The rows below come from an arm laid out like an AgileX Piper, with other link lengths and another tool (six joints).
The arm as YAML. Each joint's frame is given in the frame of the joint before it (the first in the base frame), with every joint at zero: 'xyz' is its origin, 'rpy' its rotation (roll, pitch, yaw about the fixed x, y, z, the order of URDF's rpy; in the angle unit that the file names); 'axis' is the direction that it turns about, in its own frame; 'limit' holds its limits. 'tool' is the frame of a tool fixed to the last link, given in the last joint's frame.
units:
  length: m
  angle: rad
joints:
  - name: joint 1
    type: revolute
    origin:
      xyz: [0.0, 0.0, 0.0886]
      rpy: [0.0, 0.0, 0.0]
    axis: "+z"
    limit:
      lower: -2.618
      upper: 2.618
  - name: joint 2
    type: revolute
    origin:
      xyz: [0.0, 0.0, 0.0]
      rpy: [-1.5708, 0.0, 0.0]
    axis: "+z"
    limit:
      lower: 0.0
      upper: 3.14
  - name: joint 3
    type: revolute
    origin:
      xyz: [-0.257, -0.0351, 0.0]
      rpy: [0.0, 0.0, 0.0]
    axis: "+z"
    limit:
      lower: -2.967
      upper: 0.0
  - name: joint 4
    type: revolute
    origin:
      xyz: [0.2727, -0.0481, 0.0]
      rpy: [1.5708, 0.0, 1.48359]
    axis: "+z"
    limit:
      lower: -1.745
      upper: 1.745
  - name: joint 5
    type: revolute
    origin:
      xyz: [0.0, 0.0, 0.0]
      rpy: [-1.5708, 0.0, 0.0]
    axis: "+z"
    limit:
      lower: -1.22
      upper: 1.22
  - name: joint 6
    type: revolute
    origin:
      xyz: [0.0, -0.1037, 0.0]
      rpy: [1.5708, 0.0, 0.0]
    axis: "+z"
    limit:
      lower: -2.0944
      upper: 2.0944
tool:
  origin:
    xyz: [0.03, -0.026, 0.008]
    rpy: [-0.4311, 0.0, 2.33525]
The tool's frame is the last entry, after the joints.
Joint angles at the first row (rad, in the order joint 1, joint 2, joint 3, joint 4, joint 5, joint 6):
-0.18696 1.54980 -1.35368 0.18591 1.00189 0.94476
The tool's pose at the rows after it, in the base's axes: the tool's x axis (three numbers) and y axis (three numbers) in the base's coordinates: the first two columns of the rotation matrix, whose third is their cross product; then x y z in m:
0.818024 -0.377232 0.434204 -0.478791 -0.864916 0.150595 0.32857 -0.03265 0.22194
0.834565 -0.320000 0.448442 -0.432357 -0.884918 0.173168 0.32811 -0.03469 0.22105
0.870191 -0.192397 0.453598 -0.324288 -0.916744 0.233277 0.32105 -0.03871 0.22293
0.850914 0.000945 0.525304 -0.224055 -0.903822 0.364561 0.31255 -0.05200 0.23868
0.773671 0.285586 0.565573 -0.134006 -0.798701 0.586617 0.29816 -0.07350 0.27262
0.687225 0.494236 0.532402 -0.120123 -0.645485 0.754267 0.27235 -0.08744 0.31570
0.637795 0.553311 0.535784 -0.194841 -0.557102 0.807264 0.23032 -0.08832 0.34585
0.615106 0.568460 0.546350 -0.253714 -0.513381 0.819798 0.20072 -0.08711 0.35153
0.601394 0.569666 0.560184 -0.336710 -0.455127 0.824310 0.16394 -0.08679 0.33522
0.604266 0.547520 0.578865 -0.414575 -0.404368 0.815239 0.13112 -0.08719 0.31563
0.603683 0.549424 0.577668 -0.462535 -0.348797 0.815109 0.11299 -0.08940 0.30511
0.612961 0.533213 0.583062 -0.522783 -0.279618 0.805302 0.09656 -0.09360 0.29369
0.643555 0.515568 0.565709 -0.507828 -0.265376 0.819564 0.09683 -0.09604 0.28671
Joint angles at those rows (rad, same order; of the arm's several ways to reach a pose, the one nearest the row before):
-0.18695 1.56576 -1.35371 0.18504 0.95881 0.92220
-0.18695 1.56678 -1.35369 0.18766 0.95686 0.85928
-0.18696 1.55374 -1.35147 0.18270 0.98829 0.73267
-0.18696 1.49590 -1.34666 0.10578 0.96436 0.58553
-0.18694 1.39651 -1.34666 -0.03757 0.91984 0.39061
-0.18695 1.27048 -1.34541 -0.15934 0.90184 0.23927
-0.18696 1.10313 -1.29146 -0.23628 0.89808 0.21619
-0.18694 0.97970 -1.21248 -0.28673 0.87647 0.23223
-0.18696 0.79882 -1.03090 -0.39053 0.80926 0.30974
-0.18703 0.63556 -0.87578 -0.50443 0.78257 0.41559
-0.18688 0.53802 -0.78737 -0.59755 0.76355 0.47691
-0.18683 0.44993 -0.70082 -0.73151 0.75423 0.58588
-0.18691 0.45814 -0.68108 -0.76457 0.77065 0.61280

